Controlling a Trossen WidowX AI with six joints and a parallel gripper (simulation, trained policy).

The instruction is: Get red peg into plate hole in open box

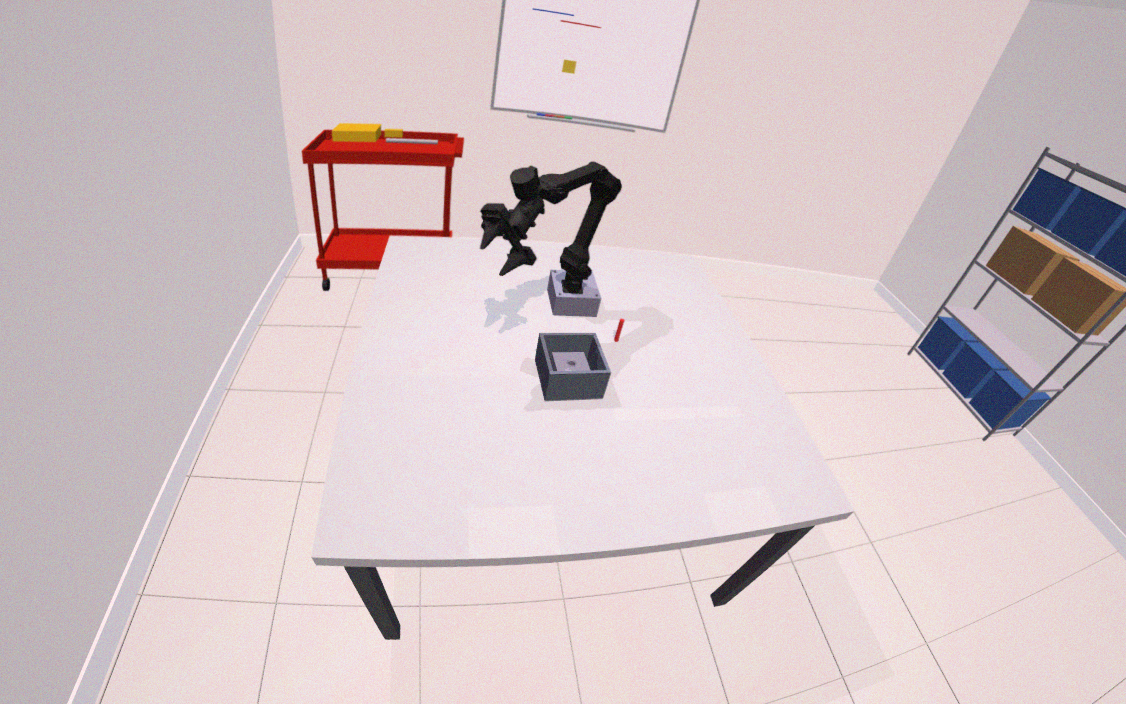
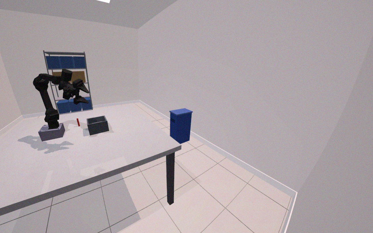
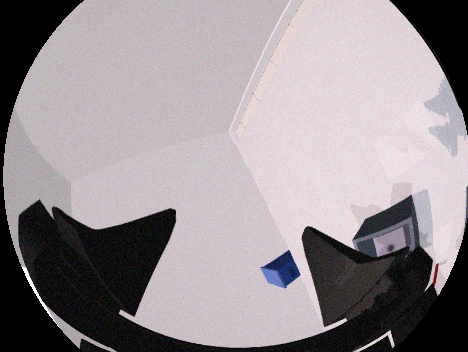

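The red peg lies 410 mm to the left of my gripper tip, 300 mm below it and 170 mm behind it. The rest, counted from my gripper tip: plate: 300 mm below, 230 mm to the left, 10 mm ahead; then grey box: 310 mm below, 230 mm to the left, 10 mm ahead.
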